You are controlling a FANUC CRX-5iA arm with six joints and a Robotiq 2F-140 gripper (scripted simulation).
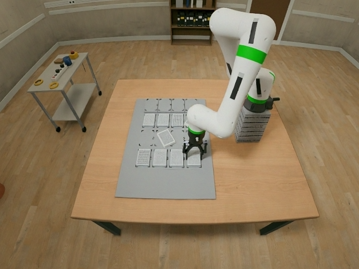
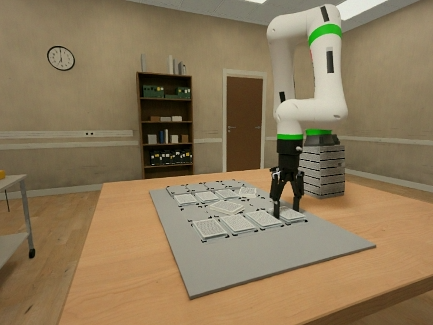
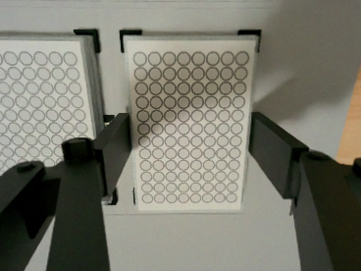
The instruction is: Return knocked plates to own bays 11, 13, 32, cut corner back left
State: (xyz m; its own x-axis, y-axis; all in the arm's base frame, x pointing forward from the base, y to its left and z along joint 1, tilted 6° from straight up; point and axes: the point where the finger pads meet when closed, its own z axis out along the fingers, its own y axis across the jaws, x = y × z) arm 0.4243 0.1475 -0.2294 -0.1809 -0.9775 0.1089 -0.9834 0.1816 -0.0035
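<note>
My hand is 2 cm above the sealed 96-well plate.
</note>
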